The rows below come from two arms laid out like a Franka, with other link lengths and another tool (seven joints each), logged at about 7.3 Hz.
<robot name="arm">
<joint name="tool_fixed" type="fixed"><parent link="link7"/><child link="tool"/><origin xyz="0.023 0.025 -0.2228" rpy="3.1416 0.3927 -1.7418"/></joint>
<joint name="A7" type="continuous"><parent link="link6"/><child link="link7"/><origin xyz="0.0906 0 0" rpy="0 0 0"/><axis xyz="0 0 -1"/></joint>
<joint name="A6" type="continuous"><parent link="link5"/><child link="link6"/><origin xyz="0 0 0" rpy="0 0 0"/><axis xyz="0 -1 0"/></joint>
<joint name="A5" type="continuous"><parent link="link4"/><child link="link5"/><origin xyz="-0.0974 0 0.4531" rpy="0 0 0"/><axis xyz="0 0 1"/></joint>
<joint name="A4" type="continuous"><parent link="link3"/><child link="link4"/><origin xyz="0.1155 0 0" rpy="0 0 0"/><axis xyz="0 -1 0"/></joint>
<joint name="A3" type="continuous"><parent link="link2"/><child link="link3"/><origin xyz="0 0 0.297" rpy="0 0 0"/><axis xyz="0 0 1"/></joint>
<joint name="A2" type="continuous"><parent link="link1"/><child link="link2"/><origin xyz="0 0 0" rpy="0 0 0"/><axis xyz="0 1 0"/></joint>
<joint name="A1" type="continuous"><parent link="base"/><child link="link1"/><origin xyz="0 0 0.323" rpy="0 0 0"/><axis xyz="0 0 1"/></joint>
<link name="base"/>
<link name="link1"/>
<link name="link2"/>
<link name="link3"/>
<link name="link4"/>
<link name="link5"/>
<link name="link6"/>
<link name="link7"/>
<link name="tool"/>
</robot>
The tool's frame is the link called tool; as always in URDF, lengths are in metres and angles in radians. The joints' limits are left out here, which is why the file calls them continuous.
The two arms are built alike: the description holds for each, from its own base.
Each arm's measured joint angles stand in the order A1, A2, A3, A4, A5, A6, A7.
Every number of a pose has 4 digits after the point. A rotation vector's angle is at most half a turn.
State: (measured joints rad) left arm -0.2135 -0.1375 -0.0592 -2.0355 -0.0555 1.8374 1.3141; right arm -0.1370 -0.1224 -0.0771 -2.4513 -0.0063 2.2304 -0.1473
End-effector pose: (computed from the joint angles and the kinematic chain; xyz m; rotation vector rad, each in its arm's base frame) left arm 0.6107 -0.1977 0.3507 0.2282 2.8073 -0.0941; right arm 0.5548 -0.0907 0.1585 -1.7492 2.2574 0.4655
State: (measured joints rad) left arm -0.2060 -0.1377 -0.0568 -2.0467 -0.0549 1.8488 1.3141; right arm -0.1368 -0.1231 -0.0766 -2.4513 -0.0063 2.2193 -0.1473
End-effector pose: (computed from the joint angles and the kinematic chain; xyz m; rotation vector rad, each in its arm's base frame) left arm 0.6121 -0.1912 0.3457 0.2138 2.8077 -0.0912; right arm 0.5525 -0.0898 0.1579 -1.7506 2.2624 0.4779
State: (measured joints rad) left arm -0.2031 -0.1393 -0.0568 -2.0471 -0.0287 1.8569 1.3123; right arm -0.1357 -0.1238 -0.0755 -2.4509 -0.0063 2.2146 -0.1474
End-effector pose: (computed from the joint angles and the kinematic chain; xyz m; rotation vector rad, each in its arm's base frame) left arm 0.6154 -0.1852 0.3468 0.2240 2.7943 -0.0595; right arm 0.5519 -0.0884 0.1581 -1.7536 2.2626 0.4825
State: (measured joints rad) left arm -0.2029 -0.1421 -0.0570 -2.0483 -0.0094 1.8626 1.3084; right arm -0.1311 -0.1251 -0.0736 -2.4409 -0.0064 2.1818 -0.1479
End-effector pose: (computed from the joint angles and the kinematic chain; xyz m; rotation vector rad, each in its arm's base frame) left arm 0.6171 -0.1819 0.3482 0.2309 2.7837 -0.0361; right arm 0.5497 -0.0843 0.1610 -1.7633 2.2687 0.5091
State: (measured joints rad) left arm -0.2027 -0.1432 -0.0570 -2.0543 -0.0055 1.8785 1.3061; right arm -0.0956 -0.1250 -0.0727 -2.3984 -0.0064 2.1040 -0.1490
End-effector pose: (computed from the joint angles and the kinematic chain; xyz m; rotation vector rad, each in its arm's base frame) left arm 0.6192 -0.1815 0.3472 0.2289 2.7724 -0.0331; right arm 0.5536 -0.0647 0.1755 -1.8109 2.2584 0.5576
